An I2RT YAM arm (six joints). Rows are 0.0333 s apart.
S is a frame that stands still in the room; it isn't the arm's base.
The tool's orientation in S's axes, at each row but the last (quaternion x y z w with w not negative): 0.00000 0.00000 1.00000 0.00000; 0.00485 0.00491 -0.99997 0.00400; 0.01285 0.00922 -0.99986 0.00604; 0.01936 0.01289 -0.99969 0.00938; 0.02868 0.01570 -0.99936 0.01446; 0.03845 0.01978 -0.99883 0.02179; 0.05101 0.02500 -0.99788 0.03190; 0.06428 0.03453 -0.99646 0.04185; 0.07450 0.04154 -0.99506 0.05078; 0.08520 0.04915 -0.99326 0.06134
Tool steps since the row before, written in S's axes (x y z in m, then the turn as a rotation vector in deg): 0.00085 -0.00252 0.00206 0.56 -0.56 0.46; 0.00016 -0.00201 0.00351 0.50 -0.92 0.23; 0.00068 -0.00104 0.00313 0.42 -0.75 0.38; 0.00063 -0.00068 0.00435 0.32 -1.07 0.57; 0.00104 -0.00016 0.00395 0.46 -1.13 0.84; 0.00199 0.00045 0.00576 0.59 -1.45 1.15; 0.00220 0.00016 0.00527 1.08 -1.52 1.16; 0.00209 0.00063 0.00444 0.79 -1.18 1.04; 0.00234 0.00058 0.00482 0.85 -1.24 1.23; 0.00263 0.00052 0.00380 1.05 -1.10 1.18
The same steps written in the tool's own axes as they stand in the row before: -0.00085 0.00252 0.00206 -0.56 0.56 0.46; -0.00018 0.00198 0.00353 -0.49 0.92 0.23; -0.00075 0.00099 0.00313 -0.42 0.75 0.38; -0.00079 0.00058 0.00434 -0.32 1.06 0.59; -0.00126 0.00007 0.00389 -0.48 1.12 0.85; -0.00245 -0.00058 0.00557 -0.62 1.43 1.16; -0.00274 -0.00026 0.00501 -1.10 1.53 1.13; -0.00270 -0.00072 0.00408 -0.82 1.18 1.02; -0.00309 -0.00069 0.00436 -0.91 1.23 1.20; -0.00330 -0.00050 0.00324 -1.11 1.12 1.10
